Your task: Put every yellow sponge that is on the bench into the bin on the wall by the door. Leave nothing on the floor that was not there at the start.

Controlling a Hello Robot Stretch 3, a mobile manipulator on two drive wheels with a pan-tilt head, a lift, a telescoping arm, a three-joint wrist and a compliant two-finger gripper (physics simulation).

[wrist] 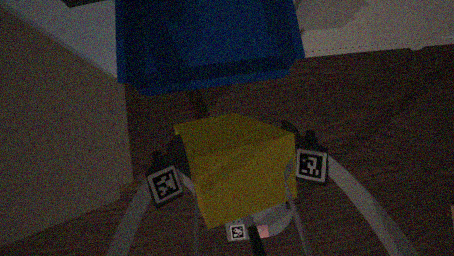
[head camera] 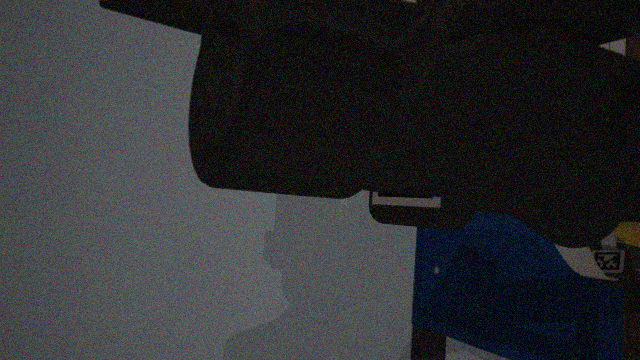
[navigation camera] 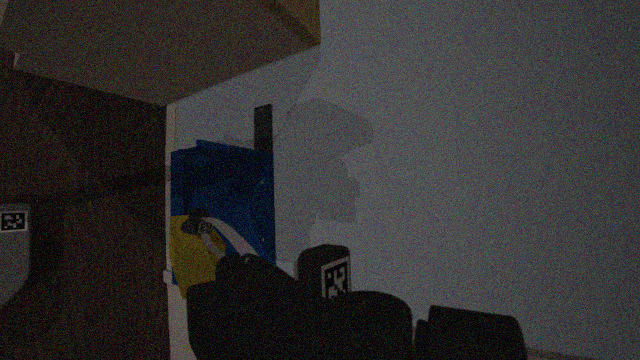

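Places are measured from the robot's base along level axes (x ahead, y left, z up), in metres.
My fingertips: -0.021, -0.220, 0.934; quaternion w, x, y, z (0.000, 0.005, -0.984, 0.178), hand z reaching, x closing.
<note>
Behind a point stands the place of what it marks, as x, y, z.
A yellow sponge (head camera: 627, 234) @(0.005, -0.191, 0.982) (navigation camera: 195, 257) @(-0.010, -0.183, 0.991) (wrist: 240, 170) is between the two fingers of my gripper (wrist: 232, 145) @(-0.021, -0.220, 0.934), which is shut on it. The gripper also shows in the navigation view (navigation camera: 200, 225) @(0.025, -0.191, 0.989), where dark wrist parts hide some of it. The blue bin (head camera: 500, 305) @(0.155, -0.583, 0.565) (navigation camera: 225, 175) @(0.129, -0.573, 0.566) (wrist: 210, 35) is fixed to the wall. In the wrist view the sponge shows below the bin's near edge, with dark floor between them in the picture. In the navigation view it overlaps the bin's outer side. Its height relative to the rim is unclear. The bench and other sponges are not identifiable.
A large brown box-like body (navigation camera: 150, 50) @(0.510, -0.363, 0.465) (wrist: 60, 145) stands close beside the bin. The pale wall (head camera: 100, 150) @(-0.046, -0.678, 1.235) (navigation camera: 475, 150) @(0.148, -0.677, 1.293) is behind the bin. A dark strip (navigation camera: 263, 125) @(0.306, -0.662, 0.658) is on the wall at the bin. Dark wooden floor (navigation camera: 110, 280) @(-0.280, -0.429, 0.001) (wrist: 380, 115) lies below.
</note>
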